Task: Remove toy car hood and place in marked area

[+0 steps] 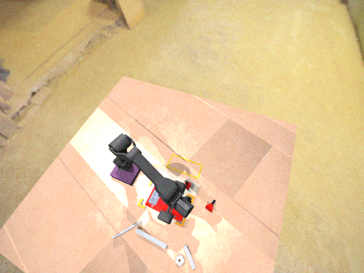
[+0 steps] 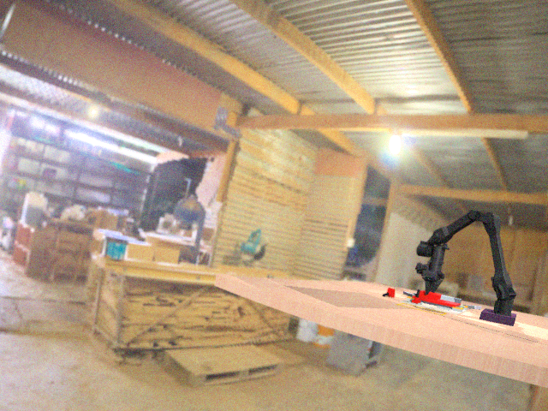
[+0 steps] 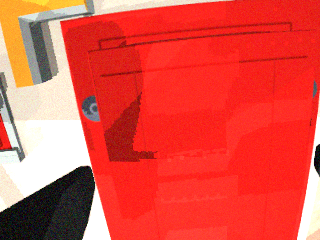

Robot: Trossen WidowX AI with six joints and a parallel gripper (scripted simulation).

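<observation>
Now: the red hood right at my gripper tip.
</observation>
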